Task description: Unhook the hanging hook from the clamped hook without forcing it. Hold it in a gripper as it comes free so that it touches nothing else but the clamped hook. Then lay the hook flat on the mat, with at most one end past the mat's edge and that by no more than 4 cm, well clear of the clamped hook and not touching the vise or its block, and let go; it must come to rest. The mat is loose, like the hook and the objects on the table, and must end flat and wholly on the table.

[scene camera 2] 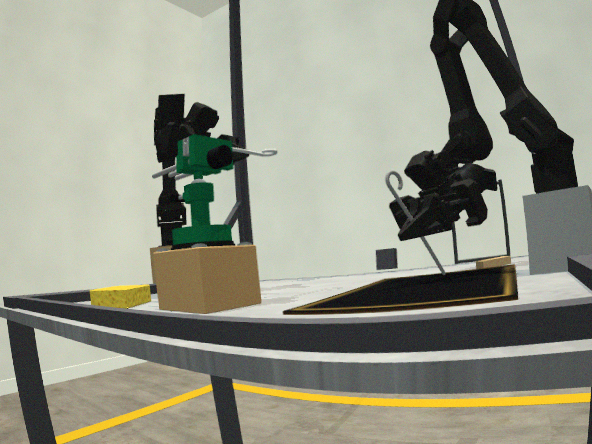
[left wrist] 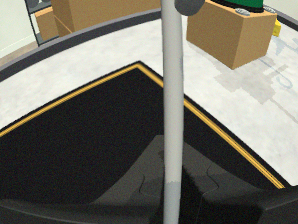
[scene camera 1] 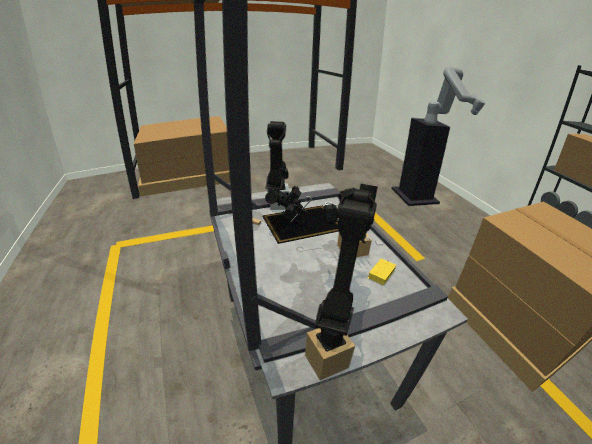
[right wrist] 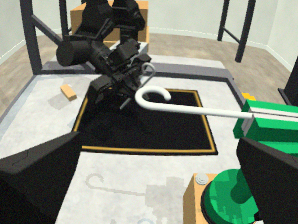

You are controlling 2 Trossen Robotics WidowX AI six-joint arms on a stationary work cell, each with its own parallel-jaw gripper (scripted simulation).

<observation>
black mat: scene camera 2 493,284; left wrist 71,150; scene camera 1; right wrist
same spot on black mat: (right wrist: 105,128) = (scene camera 1: 289,231)
</observation>
